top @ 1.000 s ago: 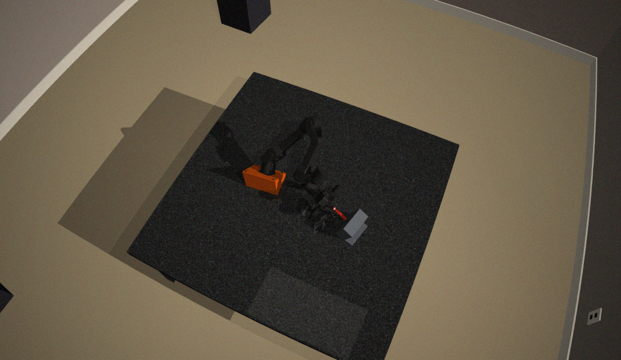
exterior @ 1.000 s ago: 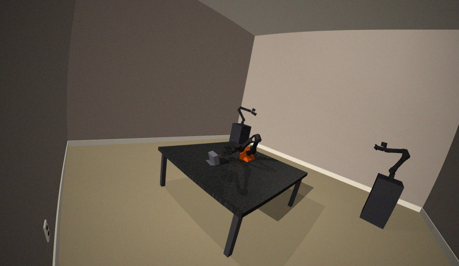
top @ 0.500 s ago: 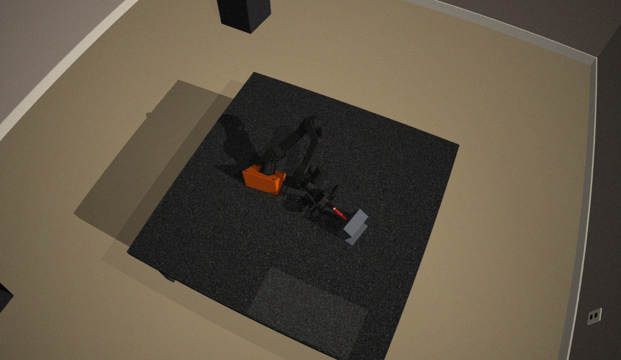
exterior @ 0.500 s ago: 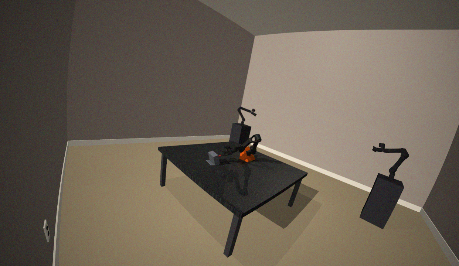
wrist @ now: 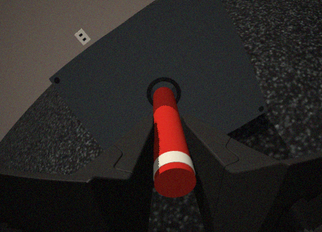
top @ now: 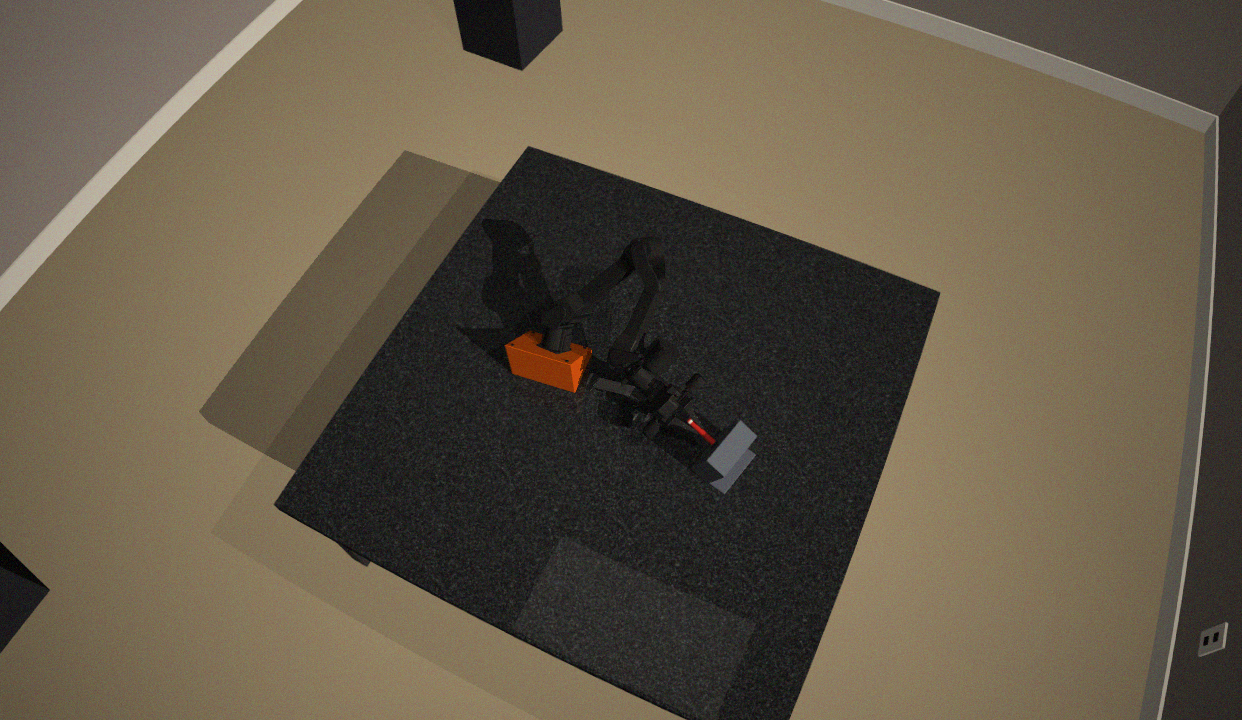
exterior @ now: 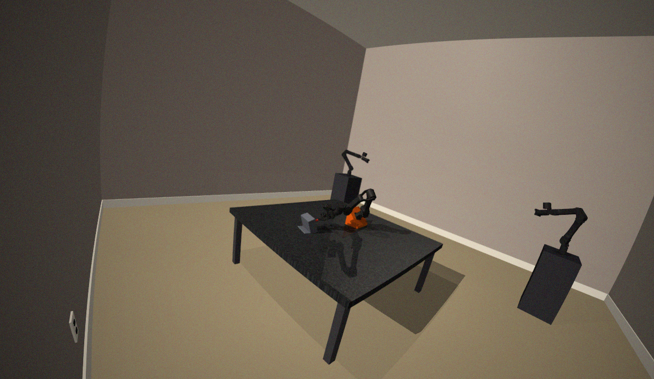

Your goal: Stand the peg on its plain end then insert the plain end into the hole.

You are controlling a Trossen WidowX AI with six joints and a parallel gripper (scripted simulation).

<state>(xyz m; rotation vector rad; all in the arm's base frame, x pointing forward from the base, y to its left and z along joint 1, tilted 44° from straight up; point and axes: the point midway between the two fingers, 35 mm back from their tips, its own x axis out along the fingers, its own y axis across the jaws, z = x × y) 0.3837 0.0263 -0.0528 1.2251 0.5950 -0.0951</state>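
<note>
My gripper tip is now 7 cm short of the grey sloped panel, 3 cm above it and 1 cm to the left of it. Round my gripper tip: red peg 2 cm behind.
</note>
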